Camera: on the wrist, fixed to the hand. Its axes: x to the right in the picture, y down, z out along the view.
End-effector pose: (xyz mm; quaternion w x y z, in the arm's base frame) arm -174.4 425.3 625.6 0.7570 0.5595 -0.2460 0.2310
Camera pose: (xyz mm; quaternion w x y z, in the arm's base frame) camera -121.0 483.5 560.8 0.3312 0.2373 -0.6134 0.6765
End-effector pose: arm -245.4 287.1 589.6 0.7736 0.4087 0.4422 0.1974
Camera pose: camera -312.9 287.7 512.9 0.4105 0.6273 -0.0311 0.6611
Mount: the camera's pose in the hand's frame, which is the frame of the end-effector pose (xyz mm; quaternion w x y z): 4.7 -65.3 -78.4 0.6907 0.0191 -0.0592 0.7205
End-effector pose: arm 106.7 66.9 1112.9 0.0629 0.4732 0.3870 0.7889
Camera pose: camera 24.4 71.1 1052.6 0.5111 -0.6536 0.0623 -0.5548
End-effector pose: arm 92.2 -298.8 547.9 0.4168 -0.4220 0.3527 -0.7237
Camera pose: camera -0.1 -264.2 574.7 0.8382 -0.0722 0.5092 -0.1813
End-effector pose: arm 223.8 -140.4 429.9 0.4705 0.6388 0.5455 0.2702
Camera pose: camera 128.8 -114.4 402.9 0.1504 0.8592 -0.1062 0.4774
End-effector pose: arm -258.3 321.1 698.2 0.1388 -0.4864 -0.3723 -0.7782
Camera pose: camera -349.6 310.5 653.7 0.6438 -0.6476 0.0702 -0.4016
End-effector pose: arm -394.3 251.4 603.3 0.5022 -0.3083 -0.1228 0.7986
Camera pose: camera -300.0 277.0 573.5 0.2299 0.2445 -0.1228 -0.9340
